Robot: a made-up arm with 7 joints.
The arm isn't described. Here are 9 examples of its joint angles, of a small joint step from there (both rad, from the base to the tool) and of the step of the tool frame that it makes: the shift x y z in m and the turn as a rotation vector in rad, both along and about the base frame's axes.
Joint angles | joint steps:
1: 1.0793 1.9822 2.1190 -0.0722 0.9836 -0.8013 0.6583 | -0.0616 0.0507 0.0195 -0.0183 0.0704 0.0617 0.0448
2: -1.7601 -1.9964 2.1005 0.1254 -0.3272 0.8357 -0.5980 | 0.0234 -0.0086 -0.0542 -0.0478 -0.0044 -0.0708 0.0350
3: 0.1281 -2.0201 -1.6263 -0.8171 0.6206 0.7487 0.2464 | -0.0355 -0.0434 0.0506 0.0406 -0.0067 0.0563 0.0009
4: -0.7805 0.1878 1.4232 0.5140 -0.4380 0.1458 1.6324 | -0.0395 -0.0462 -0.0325 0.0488 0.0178 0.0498 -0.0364
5: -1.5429 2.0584 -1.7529 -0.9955 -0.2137 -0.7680 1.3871 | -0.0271 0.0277 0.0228 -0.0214 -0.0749 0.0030 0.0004
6: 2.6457 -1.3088 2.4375 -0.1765 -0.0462 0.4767 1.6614 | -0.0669 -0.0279 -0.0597 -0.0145 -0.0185 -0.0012 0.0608
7: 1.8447 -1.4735 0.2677 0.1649 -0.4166 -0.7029 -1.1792 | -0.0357 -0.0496 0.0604 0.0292 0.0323 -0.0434 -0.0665
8: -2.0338 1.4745 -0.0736 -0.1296 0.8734 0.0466 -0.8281 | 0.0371 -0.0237 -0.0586 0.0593 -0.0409 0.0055 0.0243
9: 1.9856 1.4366 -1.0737 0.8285 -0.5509 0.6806 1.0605 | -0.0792 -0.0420 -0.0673 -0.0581 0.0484 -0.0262 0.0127
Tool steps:
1: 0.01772 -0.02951 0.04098 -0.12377 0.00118 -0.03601
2: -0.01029 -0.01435 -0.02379 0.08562 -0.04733 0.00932
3: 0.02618 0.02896 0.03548 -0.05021 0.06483 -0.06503
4: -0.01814 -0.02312 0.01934 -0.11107 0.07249 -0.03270
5: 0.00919 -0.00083 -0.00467 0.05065 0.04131 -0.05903
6: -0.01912 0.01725 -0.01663 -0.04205 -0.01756 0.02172
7: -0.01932 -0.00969 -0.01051 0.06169 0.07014 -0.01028
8: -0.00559 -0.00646 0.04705 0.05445 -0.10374 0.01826
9: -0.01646 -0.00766 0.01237 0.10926 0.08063 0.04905
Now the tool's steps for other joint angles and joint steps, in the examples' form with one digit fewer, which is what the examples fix.
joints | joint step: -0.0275 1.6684 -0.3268 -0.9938 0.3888 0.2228 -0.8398 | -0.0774 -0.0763 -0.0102 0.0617 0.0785 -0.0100 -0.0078
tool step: 0.0157 -0.0079 0.0340 -0.0807 0.0226 -0.0153
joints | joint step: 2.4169 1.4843 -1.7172 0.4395 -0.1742 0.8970 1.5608 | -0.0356 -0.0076 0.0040 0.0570 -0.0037 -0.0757 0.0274
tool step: 0.0028 0.0042 -0.0036 -0.0706 0.0049 -0.1080
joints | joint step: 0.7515 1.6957 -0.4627 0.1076 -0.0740 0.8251 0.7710 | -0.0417 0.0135 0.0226 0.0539 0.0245 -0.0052 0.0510
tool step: 0.0061 0.0031 0.0304 -0.0263 -0.0666 0.0082
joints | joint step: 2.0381 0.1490 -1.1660 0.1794 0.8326 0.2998 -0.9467 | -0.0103 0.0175 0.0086 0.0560 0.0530 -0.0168 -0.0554
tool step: -0.0168 0.0003 0.0170 0.0203 0.0559 -0.0140
